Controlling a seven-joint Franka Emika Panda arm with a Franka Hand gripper.
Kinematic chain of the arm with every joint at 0, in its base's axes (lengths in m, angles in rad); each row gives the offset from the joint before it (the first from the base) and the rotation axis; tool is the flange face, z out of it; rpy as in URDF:
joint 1: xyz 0 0 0.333 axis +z
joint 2: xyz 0 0 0 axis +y
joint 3: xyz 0 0 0.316 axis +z
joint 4: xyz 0.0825 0 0 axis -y
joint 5: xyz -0.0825 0 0.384 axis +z
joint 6: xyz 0 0 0 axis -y
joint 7: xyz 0.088 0 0 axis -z
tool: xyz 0 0 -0.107 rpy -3.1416 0 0
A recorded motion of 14 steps. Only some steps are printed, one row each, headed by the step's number.
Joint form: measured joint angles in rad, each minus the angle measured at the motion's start. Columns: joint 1, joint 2, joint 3, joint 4, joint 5, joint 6, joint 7.
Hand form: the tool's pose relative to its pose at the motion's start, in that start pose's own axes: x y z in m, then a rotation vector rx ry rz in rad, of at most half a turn. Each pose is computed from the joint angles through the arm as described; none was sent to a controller.
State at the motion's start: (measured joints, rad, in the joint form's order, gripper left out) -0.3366 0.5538 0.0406 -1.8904 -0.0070 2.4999 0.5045
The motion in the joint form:
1: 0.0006 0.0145 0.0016 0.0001 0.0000 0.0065 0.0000
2: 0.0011 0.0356 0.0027 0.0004 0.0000 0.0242 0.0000
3: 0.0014 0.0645 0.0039 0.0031 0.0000 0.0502 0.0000
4: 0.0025 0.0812 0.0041 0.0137 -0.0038 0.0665 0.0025
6: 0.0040 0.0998 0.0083 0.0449 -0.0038 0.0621 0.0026
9: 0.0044 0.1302 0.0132 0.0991 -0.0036 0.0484 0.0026
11: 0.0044 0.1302 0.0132 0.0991 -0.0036 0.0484 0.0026
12: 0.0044 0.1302 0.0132 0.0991 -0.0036 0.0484 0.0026
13: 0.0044 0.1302 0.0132 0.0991 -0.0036 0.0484 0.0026
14: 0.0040 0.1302 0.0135 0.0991 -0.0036 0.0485 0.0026
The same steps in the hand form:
1: -0.0020 -0.0004 0.0085 -0.0025 -0.0076 -0.0016
2: -0.0037 -0.0004 0.0202 -0.0026 -0.0111 -0.0026
3: -0.0053 -0.0004 0.0351 -0.0011 -0.0121 -0.0032
4: -0.0034 -0.0023 0.0403 0.0028 -0.0026 -0.0046
6: 0.0019 -0.0090 0.0410 0.0097 0.0030 -0.0086
9: 0.0120 -0.0178 0.0415 0.0185 0.0097 -0.0112
11: 0.0120 -0.0178 0.0415 0.0185 0.0097 -0.0112
12: 0.0120 -0.0178 0.0415 0.0185 0.0097 -0.0112
13: 0.0120 -0.0178 0.0415 0.0185 0.0097 -0.0112
14: 0.0120 -0.0177 0.0415 0.0187 0.0097 -0.0110

